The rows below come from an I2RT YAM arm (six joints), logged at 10 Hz.
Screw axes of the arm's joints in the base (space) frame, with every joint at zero. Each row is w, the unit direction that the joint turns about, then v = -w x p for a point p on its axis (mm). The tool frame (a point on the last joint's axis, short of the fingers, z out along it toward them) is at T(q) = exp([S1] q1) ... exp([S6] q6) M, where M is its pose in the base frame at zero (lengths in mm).
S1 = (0, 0, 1, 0, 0, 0)
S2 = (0, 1, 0, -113.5, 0, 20)
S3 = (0, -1, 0, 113.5, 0, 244)
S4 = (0, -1, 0, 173.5, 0, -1)
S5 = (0, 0, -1, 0, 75, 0)
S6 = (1, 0, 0, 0, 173.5, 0)
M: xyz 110.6 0 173.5 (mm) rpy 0 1.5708 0 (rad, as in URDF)
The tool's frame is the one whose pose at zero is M.
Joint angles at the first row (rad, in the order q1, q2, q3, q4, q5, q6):
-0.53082, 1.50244, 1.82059, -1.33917, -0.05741, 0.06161
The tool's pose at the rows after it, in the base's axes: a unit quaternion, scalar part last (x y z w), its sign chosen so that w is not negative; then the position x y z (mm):
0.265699 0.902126 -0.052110 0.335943 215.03 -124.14 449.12
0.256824 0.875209 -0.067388 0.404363 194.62 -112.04 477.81
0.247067 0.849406 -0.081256 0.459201 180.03 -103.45 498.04
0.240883 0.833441 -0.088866 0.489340 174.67 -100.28 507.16
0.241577 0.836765 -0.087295 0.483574 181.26 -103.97 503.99
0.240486 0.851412 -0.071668 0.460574 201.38 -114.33 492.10
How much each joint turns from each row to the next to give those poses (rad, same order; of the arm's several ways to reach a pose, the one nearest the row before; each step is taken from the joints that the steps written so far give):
-0.00114, -0.07478, 0.04729, 0.01984, -0.00114, 0.00038
-0.00003, -0.06673, 0.04162, 0.04309, -0.00231, 0.00418
0.00001, -0.04733, 0.02438, 0.05419, 0.00000, 0.00001
0.00000, -0.02171, 0.00346, 0.04577, -0.00038, -0.00038
0.00078, 0.01791, -0.00152, 0.00570, 0.00002, -0.00038
0.00228, 0.05838, -0.00113, 0.00076, -0.02061, -0.00076

